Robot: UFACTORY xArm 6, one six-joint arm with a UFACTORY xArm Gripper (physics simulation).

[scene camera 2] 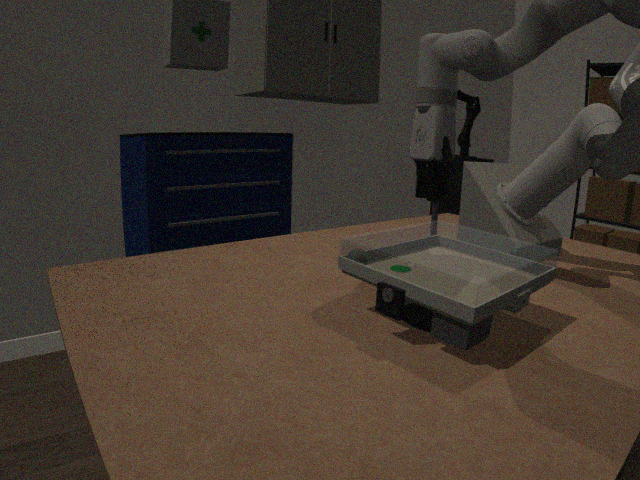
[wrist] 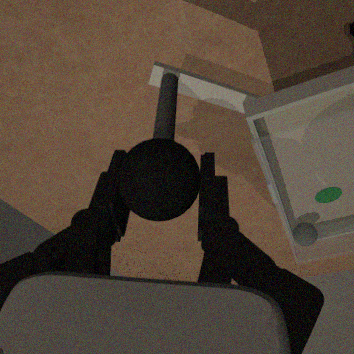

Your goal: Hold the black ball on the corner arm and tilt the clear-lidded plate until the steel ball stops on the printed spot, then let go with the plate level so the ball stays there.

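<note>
My gripper [wrist: 165, 168] is shut on the black ball [wrist: 160, 179], which sits on a dark post at the end of the corner arm [wrist: 212, 94]. In the scene view my dark gripper is behind the plate and its fingertips are hard to make out. The clear-lidded plate [scene camera 2: 467, 311] [wrist: 270, 184] has raised grey walls. The steel ball [scene camera 2: 356, 255] [wrist: 305, 234] rests in a corner of the plate, against the walls. The green printed spot [scene camera 2: 400, 268] [wrist: 328, 194] is a short way from the steel ball, with a gap between them.
The plate stands on a dark base [scene camera 2: 460, 329] on the brown table [scene camera 2: 248, 372]. The robot's pale mount [scene camera 2: 480, 201] is behind the plate. A blue drawer cabinet [scene camera 2: 222, 201] stands against the wall, and a shelf rack [scene camera 2: 587, 85] with boxes is at the right.
</note>
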